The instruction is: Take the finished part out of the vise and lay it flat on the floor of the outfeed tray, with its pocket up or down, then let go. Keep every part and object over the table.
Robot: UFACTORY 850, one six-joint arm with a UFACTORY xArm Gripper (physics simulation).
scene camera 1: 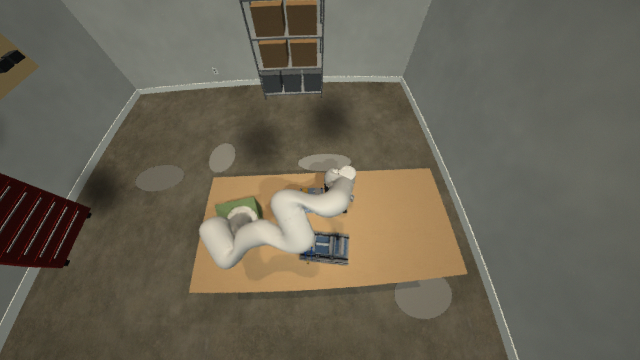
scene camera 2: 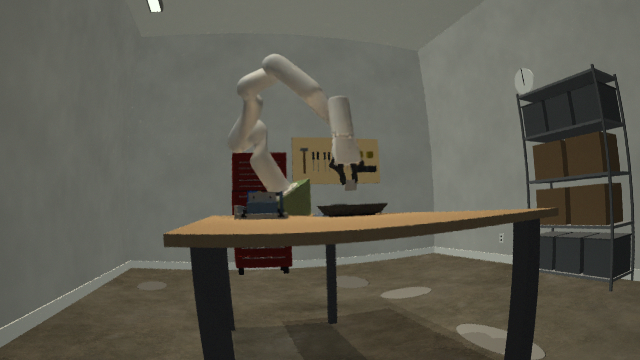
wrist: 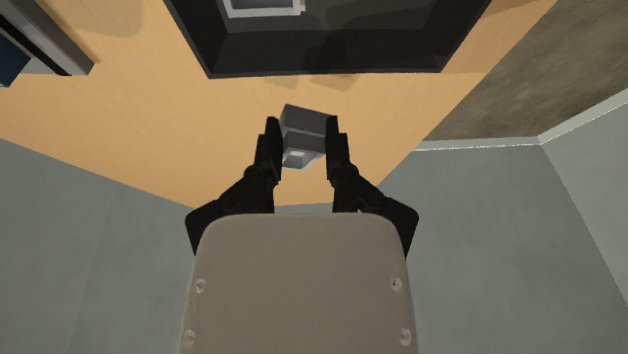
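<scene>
My gripper [scene camera 2: 349, 180] [wrist: 303, 129] is shut on the grey finished part [scene camera 2: 350, 186] [wrist: 306, 120]. The part looks slightly tilted in the wrist view; its light-rimmed pocket shows on the side nearer my palm. The black outfeed tray [scene camera 2: 352, 210] [wrist: 390, 56] stands on the table. In scene camera 2 the part hangs above the tray, apart from it; in the wrist view the tray shows beyond the fingertips. A light grey part with a pocket [wrist: 265, 12] lies in the tray, cut off by the view's edge. The blue and grey vise [scene camera 1: 325, 248] [scene camera 2: 262, 206] stands nearer the table's front.
In scene camera 1 the arm hides most of the tray. A blue device [scene camera 1: 312, 192] is partly hidden by the arm. A green block [scene camera 1: 254, 202] [scene camera 2: 300, 200] stands at the arm's base. The vise's grey edge [wrist: 62, 42] shows at the wrist view's upper left. The table [scene camera 1: 400, 225] [scene camera 2: 425, 225] ends behind the tray.
</scene>
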